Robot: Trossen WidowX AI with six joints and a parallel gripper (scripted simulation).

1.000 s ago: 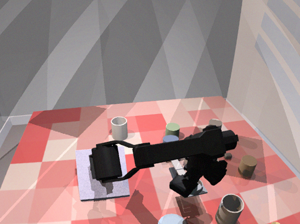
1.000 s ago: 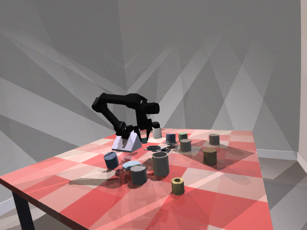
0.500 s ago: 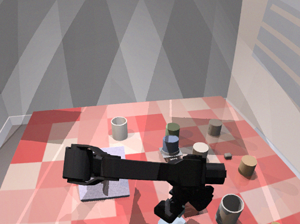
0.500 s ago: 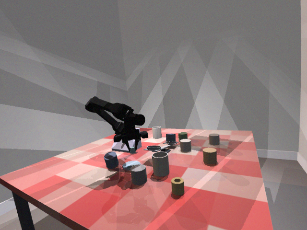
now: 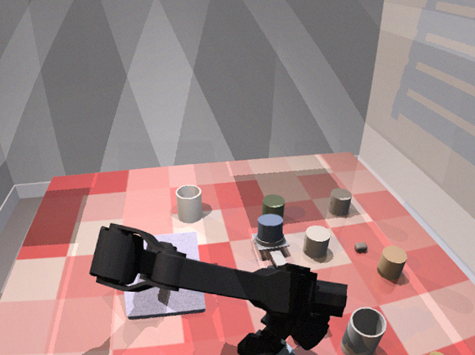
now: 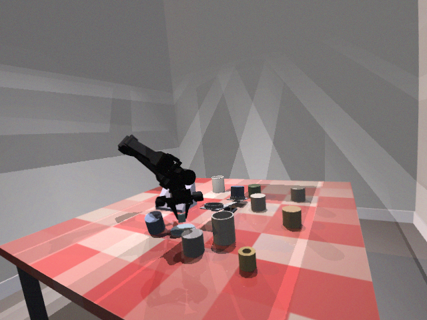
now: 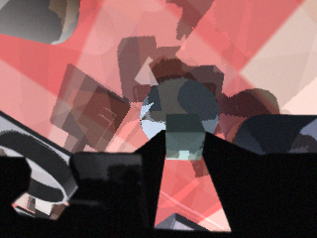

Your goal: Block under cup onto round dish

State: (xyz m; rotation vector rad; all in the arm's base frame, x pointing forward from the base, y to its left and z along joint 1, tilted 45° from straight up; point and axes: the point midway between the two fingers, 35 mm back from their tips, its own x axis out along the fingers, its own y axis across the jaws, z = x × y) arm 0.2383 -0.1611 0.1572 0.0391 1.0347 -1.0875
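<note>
Right now the round dish is 50 mm below my gripper tip. Round my gripper tip: teal block (10 mm above); then brown ring (110 mm behind, 40 mm to the right, 40 mm below); then blue cup (90 mm behind, 80 mm to the right, 10 mm below).
</note>
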